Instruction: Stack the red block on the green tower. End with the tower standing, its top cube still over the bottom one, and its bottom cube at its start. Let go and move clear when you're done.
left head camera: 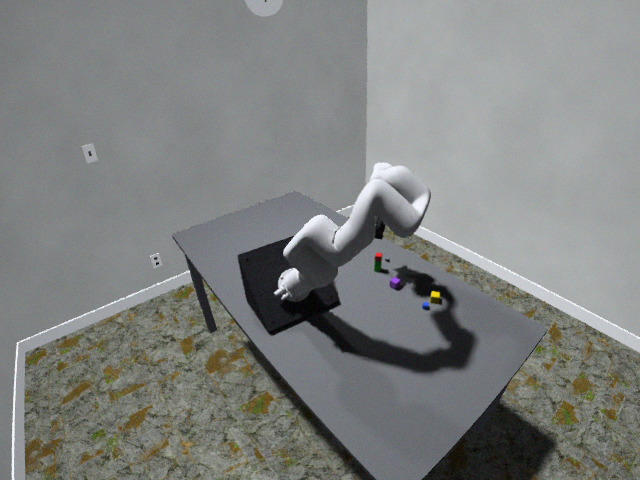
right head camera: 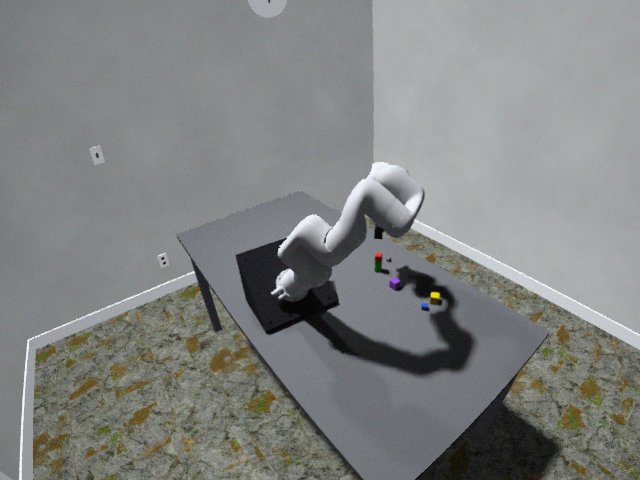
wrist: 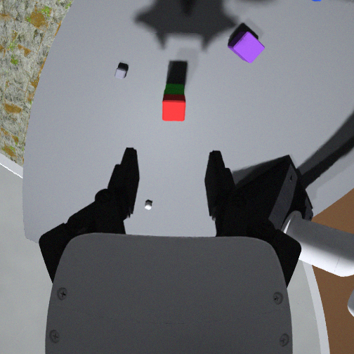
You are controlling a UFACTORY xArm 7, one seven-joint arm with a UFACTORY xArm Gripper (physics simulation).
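Places are measured from the arm's base along level axes (x ahead, y left, z up), in centimetres.
Pixels of known places: gripper, fingertip midpoint: (left head camera: 379,234) (right head camera: 379,234); arm's base, origin of the base link: (left head camera: 294,285) (right head camera: 292,285).
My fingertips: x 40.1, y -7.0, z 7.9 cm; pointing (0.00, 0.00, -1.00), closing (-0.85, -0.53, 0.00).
Ahead of a thing's pixels: the offset from my fingertips to its top centre. "pt": to the spot under its first point.
The red block {dx +0.1, dy +0.0, dz -9.9 cm} (left head camera: 378,255) (right head camera: 378,255) (wrist: 174,110) sits on top of the green tower {pt dx -0.9, dy -0.6, dz -15.4 cm} (left head camera: 377,266) (right head camera: 377,266) (wrist: 174,89), which stands upright on the table. The red block looks lined up over the green in both head views. My gripper (wrist: 172,163) is open, with free space between its fingers. It hangs above the tower and apart from it. In the head views the arm hides most of the gripper. The lower part of the tower is mostly hidden behind the red block in the wrist view.
A purple cube {dx -3.5, dy -12.6, dz -14.7 cm} (left head camera: 395,283) (right head camera: 394,283) (wrist: 247,47) lies near the tower. A yellow cube {dx +0.5, dy -29.8, dz -14.7 cm} (left head camera: 435,297) (right head camera: 435,298) and a small blue cube {dx -5.6, dy -29.4, dz -16.1 cm} (left head camera: 425,305) (right head camera: 424,306) lie farther off. A small grey cube (wrist: 121,71) and a tiny white object (wrist: 148,204) also show.
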